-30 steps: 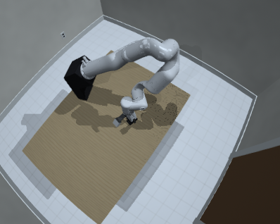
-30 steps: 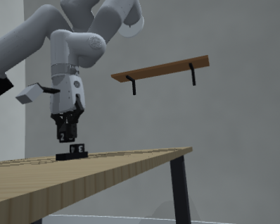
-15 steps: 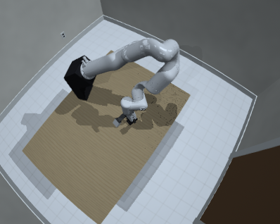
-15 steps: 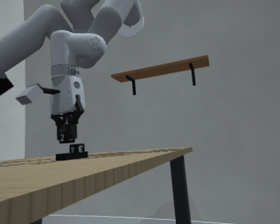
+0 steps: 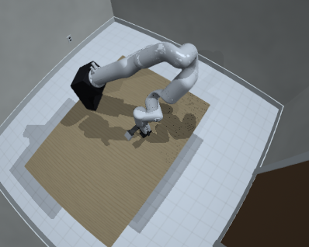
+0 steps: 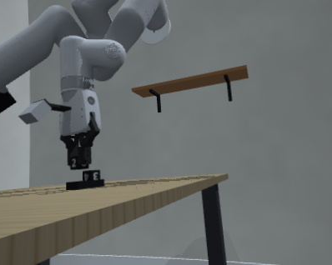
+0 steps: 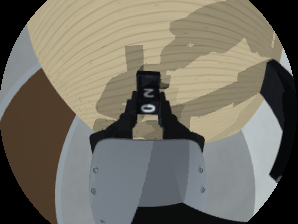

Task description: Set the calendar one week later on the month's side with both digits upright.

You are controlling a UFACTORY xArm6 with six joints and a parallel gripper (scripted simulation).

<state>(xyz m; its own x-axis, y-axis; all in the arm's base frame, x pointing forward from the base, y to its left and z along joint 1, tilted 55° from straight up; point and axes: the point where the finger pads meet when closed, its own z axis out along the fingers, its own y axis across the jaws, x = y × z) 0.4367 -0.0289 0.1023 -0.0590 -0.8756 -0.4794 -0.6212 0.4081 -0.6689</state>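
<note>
Right now my hand is 3 cm to the right of the black cube and 5 cm above it. Also, from my hand: black calendar tray 2 cm to the left, 7 cm below.
</note>
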